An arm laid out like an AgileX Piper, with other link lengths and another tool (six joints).
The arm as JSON. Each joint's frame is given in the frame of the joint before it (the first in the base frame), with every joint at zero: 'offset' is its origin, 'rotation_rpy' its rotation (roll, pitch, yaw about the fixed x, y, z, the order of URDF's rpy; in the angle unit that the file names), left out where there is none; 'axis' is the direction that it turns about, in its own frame. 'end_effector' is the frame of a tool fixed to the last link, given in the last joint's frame.
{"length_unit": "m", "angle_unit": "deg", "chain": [
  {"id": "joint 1", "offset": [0.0, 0.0, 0.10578], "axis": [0.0, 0.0, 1.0]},
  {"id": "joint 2", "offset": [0.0, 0.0, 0.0], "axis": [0.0, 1.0, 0.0]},
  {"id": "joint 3", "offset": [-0.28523, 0.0, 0.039], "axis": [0.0, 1.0, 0.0]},
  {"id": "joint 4", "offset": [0.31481, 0.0, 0.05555], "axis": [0.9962, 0.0, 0.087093]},
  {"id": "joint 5", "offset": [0.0, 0.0, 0.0], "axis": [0.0, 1.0, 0.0]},
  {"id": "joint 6", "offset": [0.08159, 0.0, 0.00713], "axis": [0.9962, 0.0, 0.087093]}
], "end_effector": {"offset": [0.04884, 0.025, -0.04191], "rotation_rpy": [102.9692, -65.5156, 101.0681]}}
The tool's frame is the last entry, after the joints.
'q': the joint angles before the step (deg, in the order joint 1, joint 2, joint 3, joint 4, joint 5, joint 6). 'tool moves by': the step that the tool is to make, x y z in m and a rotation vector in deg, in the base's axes. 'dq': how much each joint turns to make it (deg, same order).
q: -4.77, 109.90, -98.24, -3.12, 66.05, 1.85
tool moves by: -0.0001, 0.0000, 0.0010, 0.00, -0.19, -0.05
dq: -0.01, -0.13, 0.00, 0.00, -0.06, 0.05
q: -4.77, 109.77, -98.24, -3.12, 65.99, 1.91
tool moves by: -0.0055, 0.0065, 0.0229, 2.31, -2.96, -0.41
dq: 0.00, -2.82, 0.00, 2.50, 0.07, 0.19
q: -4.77, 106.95, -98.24, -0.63, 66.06, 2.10
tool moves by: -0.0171, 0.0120, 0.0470, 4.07, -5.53, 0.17
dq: 0.00, -5.91, -0.01, 4.60, 0.75, -0.23
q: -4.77, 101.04, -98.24, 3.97, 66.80, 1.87
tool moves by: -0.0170, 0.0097, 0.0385, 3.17, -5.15, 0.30
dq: 0.00, -4.96, -0.02, 3.59, 0.11, 0.01
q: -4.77, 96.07, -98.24, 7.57, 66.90, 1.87
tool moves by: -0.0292, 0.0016, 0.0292, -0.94, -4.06, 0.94
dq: 0.00, -6.53, 2.54, 0.00, 0.00, -1.12
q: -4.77, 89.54, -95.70, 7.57, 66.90, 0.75
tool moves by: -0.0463, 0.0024, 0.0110, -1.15, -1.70, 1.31
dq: -0.01, -9.32, 7.73, -0.07, 0.00, -1.64
